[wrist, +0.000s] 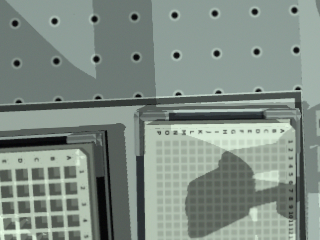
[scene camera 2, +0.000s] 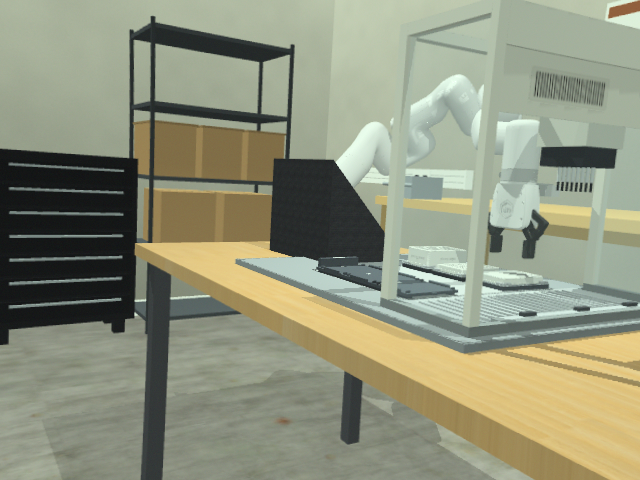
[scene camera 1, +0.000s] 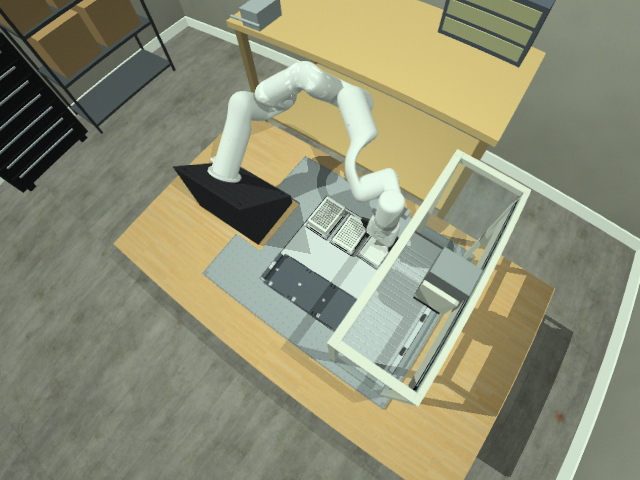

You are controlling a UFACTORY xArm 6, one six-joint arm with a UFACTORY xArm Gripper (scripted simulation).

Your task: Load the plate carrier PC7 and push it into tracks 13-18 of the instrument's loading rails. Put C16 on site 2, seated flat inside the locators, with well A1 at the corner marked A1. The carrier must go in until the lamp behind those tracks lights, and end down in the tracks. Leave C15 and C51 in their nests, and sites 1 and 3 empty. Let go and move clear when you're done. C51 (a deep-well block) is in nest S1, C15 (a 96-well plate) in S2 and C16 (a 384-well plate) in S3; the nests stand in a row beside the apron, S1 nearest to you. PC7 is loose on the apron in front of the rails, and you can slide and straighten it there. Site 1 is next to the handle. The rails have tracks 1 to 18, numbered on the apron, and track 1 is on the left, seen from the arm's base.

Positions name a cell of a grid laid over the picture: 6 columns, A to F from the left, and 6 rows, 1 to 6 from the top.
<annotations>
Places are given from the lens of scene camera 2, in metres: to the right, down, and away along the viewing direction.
carrier PC7 (scene camera 2: D4): 0.07, 0.07, 1.39
</annotations>
